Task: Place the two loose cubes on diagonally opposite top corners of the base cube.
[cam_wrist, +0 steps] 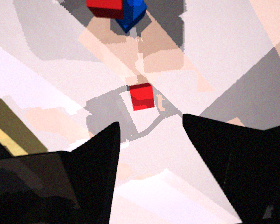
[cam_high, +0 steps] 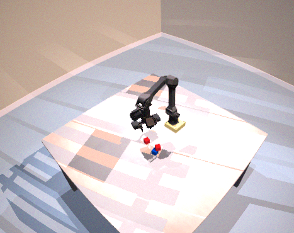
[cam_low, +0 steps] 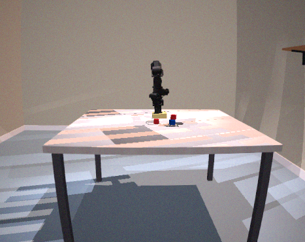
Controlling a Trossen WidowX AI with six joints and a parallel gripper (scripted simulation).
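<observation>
The blue cube is 1 cm ahead of my gripper tip, 11 cm to the left of it and 10 cm below it.
</observation>
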